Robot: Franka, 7 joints.
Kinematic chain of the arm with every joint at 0, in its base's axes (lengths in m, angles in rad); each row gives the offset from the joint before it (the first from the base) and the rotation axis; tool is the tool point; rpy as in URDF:
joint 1: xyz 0 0 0.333 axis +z
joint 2: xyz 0 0 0 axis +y
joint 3: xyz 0 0 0.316 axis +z
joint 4: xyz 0.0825 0 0 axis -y
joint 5: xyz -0.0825 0 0.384 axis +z
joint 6: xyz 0 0 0 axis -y
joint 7: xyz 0.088 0 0 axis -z
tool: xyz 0 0 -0.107 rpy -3.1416 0 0
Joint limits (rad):
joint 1: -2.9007..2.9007
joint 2: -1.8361..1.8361
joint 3: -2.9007..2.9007
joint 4: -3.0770..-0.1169
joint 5: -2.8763..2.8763
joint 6: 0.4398..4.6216
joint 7: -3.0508..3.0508
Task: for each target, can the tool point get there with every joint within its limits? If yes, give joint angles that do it. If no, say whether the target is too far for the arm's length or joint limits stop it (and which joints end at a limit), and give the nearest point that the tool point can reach.
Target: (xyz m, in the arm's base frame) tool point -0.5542 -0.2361 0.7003
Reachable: yes | joints -1.3689 0.7379 -1.8558 -1.6797 2.2429 2.3218 1.9252
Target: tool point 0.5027 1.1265 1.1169
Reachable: no: too far | nearest point 0.2951 0.6612 0.7931 | short by 0.604 m
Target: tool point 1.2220 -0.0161 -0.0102
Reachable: no: too far | nearest point 0.8259 -0.0109 0.1011 | short by 0.411 m
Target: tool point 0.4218 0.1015 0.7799
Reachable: yes | joints 1.8343 0.5038 -2.3345 -1.5460 1.4076 0.9169 -0.5459
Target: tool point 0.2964 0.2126 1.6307
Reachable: no: too far | nearest point 0.1886 0.1353 1.1589 | short by 0.490 m
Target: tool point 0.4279 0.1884 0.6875
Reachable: yes | joints -0.0712 -0.1639 0.1815 -1.9611 -1.2448 3.9329 0.1956
